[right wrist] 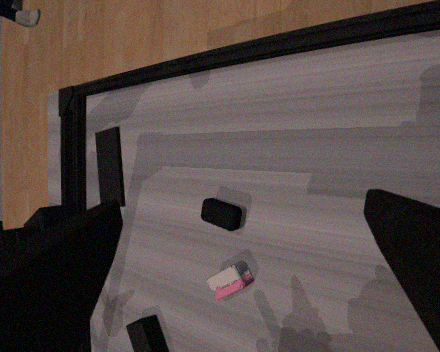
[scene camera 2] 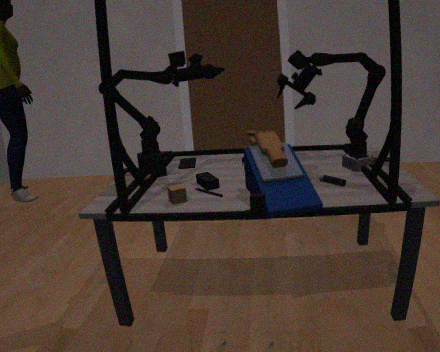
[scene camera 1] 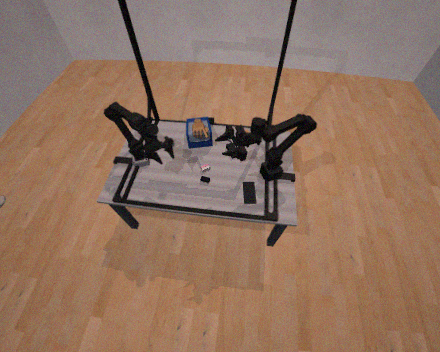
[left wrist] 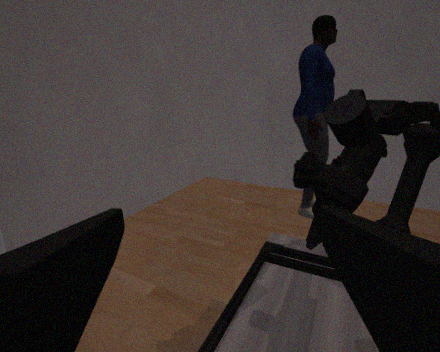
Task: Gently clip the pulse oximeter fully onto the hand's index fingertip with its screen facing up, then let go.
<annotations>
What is my right gripper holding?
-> Nothing.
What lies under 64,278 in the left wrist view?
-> My left gripper.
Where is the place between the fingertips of my right gripper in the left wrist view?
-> At 308,246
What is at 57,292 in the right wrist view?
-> My right gripper.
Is my right gripper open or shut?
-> Open.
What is my left gripper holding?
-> Nothing.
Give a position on a blue stand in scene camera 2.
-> At 287,197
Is my left gripper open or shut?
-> Open.
</annotations>
